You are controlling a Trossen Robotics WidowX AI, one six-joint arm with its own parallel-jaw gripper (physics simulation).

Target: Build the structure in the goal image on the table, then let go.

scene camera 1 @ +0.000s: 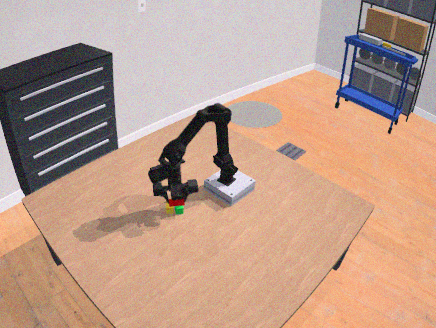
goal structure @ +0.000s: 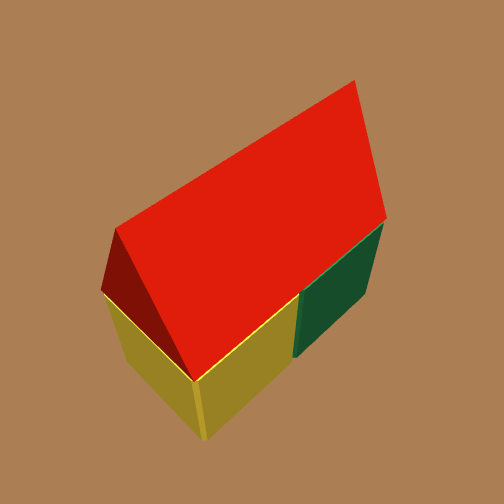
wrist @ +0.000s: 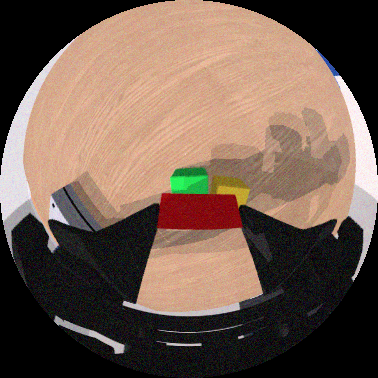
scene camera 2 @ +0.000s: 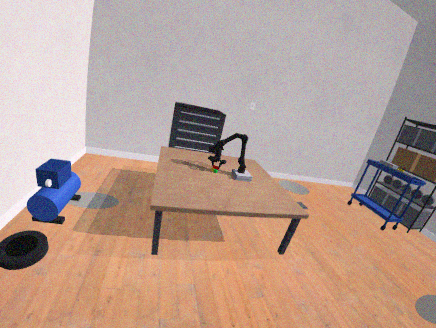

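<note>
A green cube and a yellow cube stand side by side on the table, with a narrow gap between them in the wrist view. My gripper points down and is shut on a red block, a wide bar held level by its ends. The red block is directly above the two cubes, very close to their tops; whether it touches them I cannot tell. It hides part of both cubes in the wrist view.
The arm's pale base plate is on the table near the cubes. A dark drawer cabinet stands behind the table. A blue cart and a blue compressor stand on the floor away from the table.
</note>
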